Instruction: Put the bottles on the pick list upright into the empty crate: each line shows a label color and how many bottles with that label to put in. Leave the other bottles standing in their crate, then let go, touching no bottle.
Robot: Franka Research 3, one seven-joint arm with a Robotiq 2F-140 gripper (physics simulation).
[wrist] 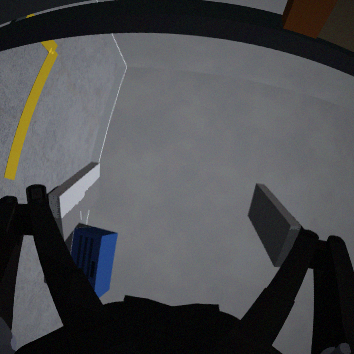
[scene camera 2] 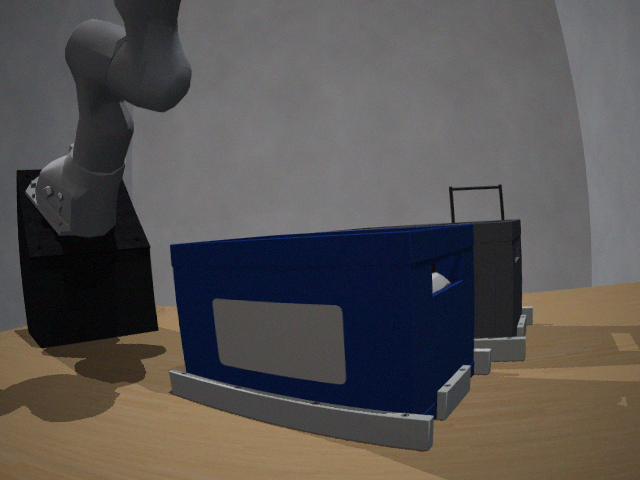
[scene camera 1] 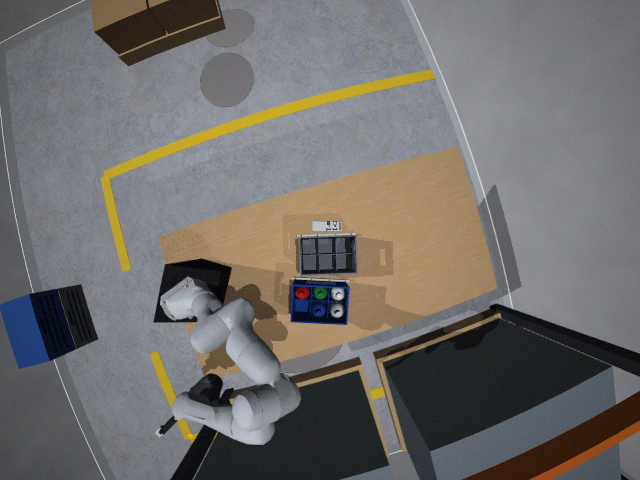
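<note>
The blue crate [scene camera 1: 320, 321] [scene camera 2: 310, 279] holds five upright bottles in scene camera 1: red [scene camera 1: 301, 292], green [scene camera 1: 320, 292] and white [scene camera 1: 337, 293] in the upper row, blue [scene camera 1: 318, 310] and white [scene camera 1: 337, 310] in the lower row. Its lower left compartment is empty. The grey crate [scene camera 1: 355, 258] [scene camera 2: 496, 289] beside it shows six empty compartments. The pick list [scene camera 1: 326, 225] lies above the grey crate; a green mark shows, but its writing is too small to read. My gripper [wrist: 175, 190] is open and empty, far from both crates, partly hidden by the arm in scene camera 1.
Light rails [scene camera 2: 299, 413] edge the blue crate on the wooden table [scene camera 1: 413, 206]. The black robot base [scene camera 1: 170, 289] [scene camera 2: 93, 294] stands left of the crates. Dark-topped units [scene camera 1: 491, 382] stand beyond the table's lower edge. A blue box [scene camera 1: 23, 330] [wrist: 106, 260] stands at the far left.
</note>
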